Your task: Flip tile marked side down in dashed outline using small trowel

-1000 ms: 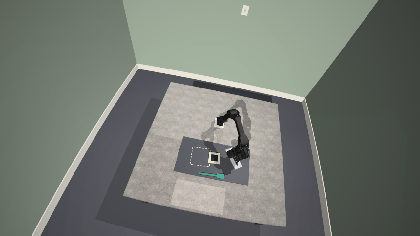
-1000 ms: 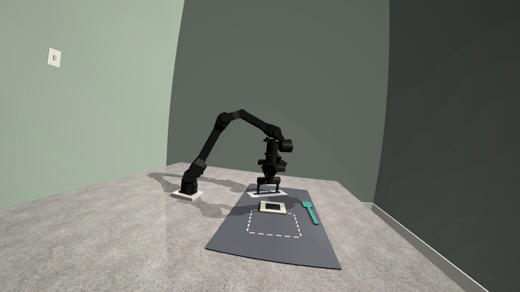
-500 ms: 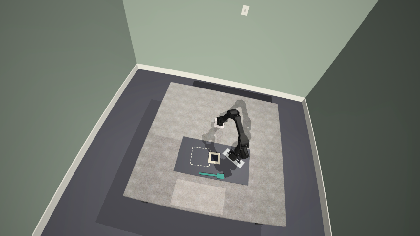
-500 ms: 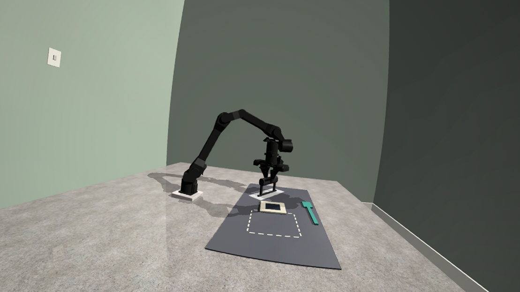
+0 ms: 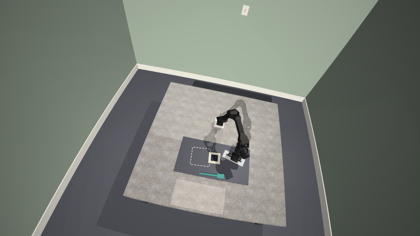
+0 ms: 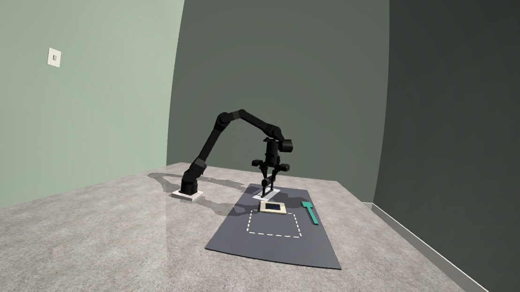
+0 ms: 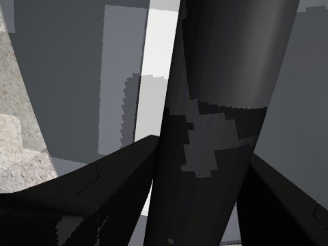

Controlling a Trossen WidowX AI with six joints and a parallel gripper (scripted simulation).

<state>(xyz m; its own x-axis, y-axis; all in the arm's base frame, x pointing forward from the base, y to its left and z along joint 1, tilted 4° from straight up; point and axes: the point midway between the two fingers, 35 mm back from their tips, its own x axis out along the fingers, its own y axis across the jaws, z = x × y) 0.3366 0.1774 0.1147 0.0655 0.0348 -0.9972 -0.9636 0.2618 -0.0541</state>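
My gripper tip is 1 cm past the white trowel, 2 cm to the left of it and 3 cm above it. From my gripper tip the other things lie so: dark mat (6 cm ahead, 17 cm to the right, 8 cm below); then teal trowel (20 cm ahead, 15 cm to the right, 6 cm below); then beige tile (4 cm ahead, 17 cm to the right, 6 cm below).
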